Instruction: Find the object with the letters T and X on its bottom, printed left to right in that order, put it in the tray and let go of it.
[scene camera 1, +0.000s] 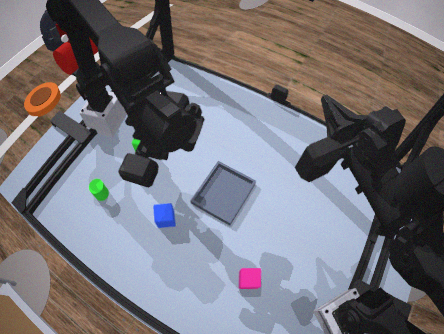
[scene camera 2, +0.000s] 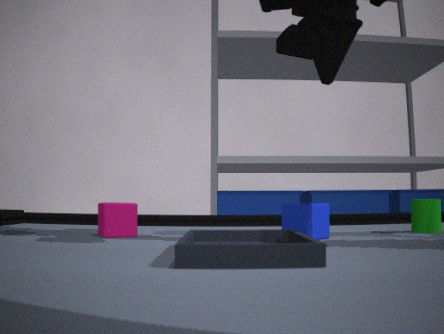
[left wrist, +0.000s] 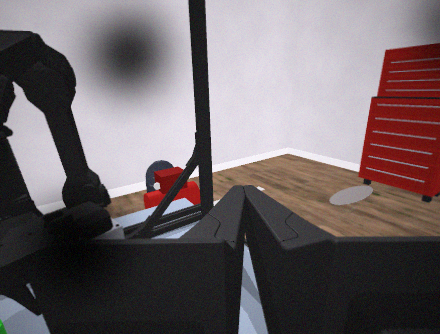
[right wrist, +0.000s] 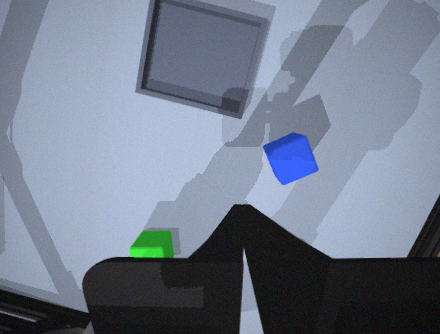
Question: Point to my right gripper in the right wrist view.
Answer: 241, 212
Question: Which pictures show my left gripper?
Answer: Scene camera 1 and the left wrist view only.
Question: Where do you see my right gripper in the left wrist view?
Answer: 41, 311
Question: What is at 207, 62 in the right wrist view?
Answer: A grey tray.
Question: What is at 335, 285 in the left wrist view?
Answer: My left gripper.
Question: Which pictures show my right gripper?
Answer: Scene camera 1, scene camera 2, the left wrist view and the right wrist view: all of them.
